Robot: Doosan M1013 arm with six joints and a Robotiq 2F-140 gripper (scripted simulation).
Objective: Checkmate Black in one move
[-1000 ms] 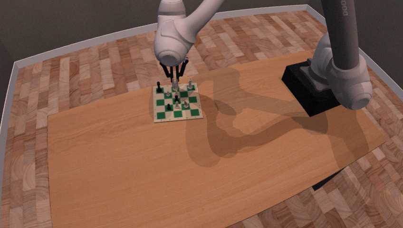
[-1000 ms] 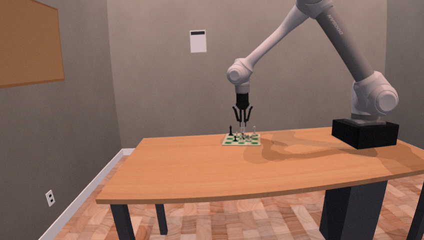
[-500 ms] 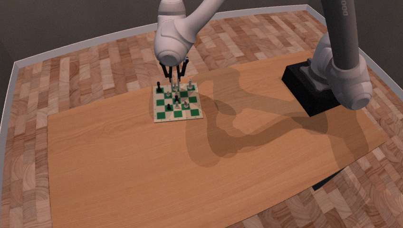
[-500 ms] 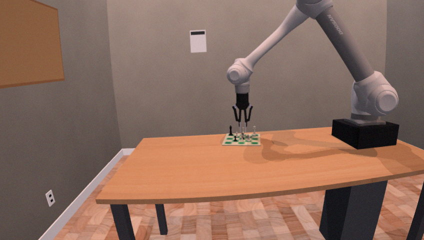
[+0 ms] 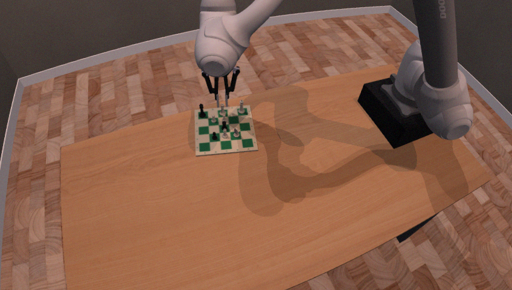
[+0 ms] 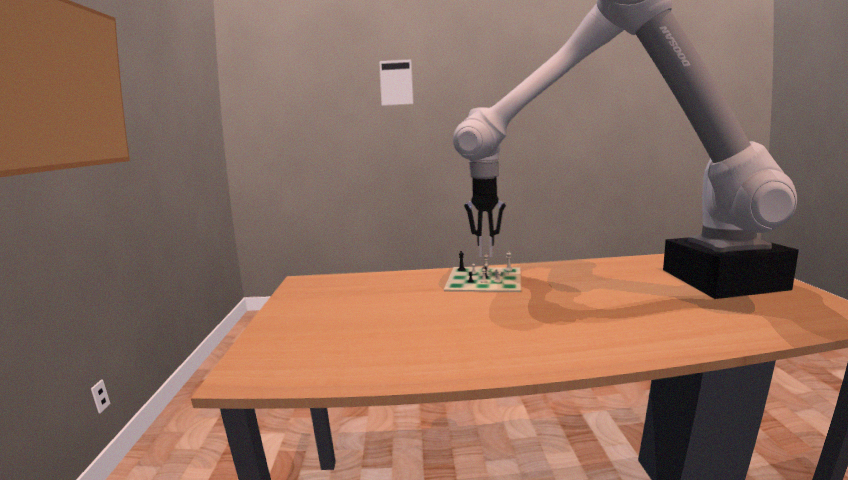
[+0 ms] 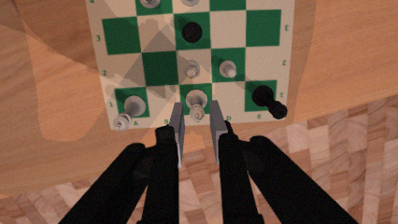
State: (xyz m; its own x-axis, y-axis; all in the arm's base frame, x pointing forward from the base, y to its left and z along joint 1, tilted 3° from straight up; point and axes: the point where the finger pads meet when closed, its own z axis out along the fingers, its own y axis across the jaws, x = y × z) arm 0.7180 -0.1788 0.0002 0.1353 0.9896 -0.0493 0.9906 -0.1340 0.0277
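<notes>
Right now my hand is 60 mm above the small white piece. From my hand the other things lie so: tall white piece (70 mm behind, 10 mm to the left, 50 mm below); then tall black piece (80 mm ahead, 10 mm to the right, 50 mm below); then board (10 mm ahead, 80 mm to the left, 80 mm below).
</notes>
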